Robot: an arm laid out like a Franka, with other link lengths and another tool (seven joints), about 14 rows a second.
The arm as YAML. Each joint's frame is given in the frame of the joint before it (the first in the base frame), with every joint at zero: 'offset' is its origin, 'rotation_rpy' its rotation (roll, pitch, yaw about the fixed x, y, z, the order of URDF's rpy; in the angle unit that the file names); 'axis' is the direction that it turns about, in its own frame. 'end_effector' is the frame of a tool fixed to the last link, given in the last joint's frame.
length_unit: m
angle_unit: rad
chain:
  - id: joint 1
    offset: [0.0, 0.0, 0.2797]
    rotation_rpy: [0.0, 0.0, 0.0]
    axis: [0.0, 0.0, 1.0]
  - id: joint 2
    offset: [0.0, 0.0, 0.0]
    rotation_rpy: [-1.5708, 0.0, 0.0]
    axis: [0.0, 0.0, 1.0]
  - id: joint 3
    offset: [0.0, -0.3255, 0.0]
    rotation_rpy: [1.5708, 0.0, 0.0]
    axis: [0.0, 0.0, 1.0]
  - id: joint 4
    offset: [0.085, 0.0, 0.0]
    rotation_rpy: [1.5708, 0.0, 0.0]
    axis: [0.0, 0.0, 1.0]
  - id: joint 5
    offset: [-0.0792, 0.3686, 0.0]
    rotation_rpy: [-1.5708, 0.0, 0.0]
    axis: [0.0, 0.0, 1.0]
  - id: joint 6
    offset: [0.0, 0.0, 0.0]
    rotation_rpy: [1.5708, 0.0, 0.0]
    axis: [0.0, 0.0, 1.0]
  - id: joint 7
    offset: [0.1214, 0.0, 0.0]
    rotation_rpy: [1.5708, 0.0, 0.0]
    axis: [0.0, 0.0, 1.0]
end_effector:
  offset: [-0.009, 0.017, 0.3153]
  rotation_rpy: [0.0, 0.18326, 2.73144]
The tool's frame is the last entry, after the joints.
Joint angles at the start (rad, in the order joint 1, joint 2, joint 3, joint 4, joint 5, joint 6, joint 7):
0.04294 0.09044 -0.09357 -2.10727 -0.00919 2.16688 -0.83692
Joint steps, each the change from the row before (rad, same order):
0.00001 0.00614 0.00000 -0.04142 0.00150 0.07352 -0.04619
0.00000 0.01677 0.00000 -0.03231 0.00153 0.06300 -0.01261
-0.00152 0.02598 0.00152 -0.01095 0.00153 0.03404 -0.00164
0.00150 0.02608 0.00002 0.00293 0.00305 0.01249 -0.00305
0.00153 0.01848 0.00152 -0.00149 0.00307 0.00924 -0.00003
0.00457 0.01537 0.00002 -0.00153 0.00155 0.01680 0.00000
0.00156 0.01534 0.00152 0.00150 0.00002 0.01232 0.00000
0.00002 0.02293 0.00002 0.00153 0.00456 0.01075 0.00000
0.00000 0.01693 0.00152 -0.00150 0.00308 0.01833 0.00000
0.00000 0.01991 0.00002 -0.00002 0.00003 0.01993 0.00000
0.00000 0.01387 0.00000 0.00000 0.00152 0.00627 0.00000
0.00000 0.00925 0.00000 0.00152 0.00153 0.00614 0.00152
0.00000 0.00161 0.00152 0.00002 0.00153 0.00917 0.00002
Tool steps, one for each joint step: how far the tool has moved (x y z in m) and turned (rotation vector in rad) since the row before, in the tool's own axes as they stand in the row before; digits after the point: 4 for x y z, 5 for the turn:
-0.0044 -0.0034 0.0131 0.03248 -0.00853 -0.04044
-0.0037 -0.0012 0.0161 0.01549 -0.00358 -0.00938
-0.0029 0.0000 0.0153 -0.00223 0.00164 -0.00148
-0.0033 0.0002 0.0118 -0.00945 0.00285 -0.00466
-0.0033 0.0023 0.0098 -0.01008 0.00201 -0.00306
-0.0042 -0.0005 0.0067 0.00080 0.00035 -0.00361
-0.0031 -0.0008 0.0062 -0.00049 0.00143 -0.00342
-0.0021 0.0012 0.0112 -0.01083 0.00172 0.00101
-0.0027 -0.0007 0.0079 -0.00035 -0.00077 0.00054
-0.0017 -0.0014 0.0089 0.00059 0.00174 -0.00016
-0.0009 0.0015 0.0073 -0.00726 0.00224 -0.00036
-0.0008 -0.0004 0.0039 -0.00197 0.00028 0.00223
-0.0016 -0.0021 -0.0005 0.00693 -0.00313 0.00099

